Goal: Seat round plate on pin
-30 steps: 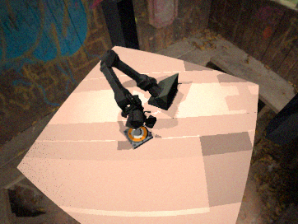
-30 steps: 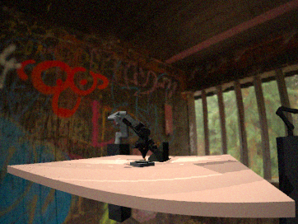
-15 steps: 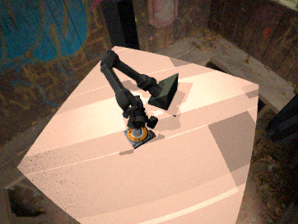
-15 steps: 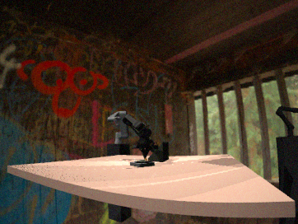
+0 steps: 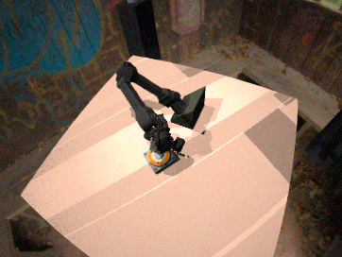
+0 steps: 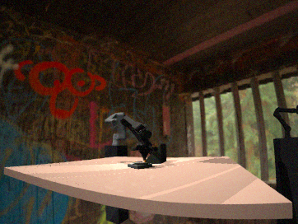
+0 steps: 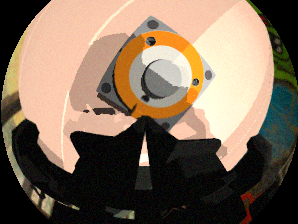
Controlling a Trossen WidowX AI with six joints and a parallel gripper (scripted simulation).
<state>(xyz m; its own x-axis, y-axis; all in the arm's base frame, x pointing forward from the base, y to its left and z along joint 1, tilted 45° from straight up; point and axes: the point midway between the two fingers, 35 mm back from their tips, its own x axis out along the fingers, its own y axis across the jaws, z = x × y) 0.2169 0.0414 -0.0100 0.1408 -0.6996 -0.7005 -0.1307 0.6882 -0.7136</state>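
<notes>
My gripper tip is now 50 mm short of the grey square base, 20 mm above it and 10 mm to the left of it.
</notes>
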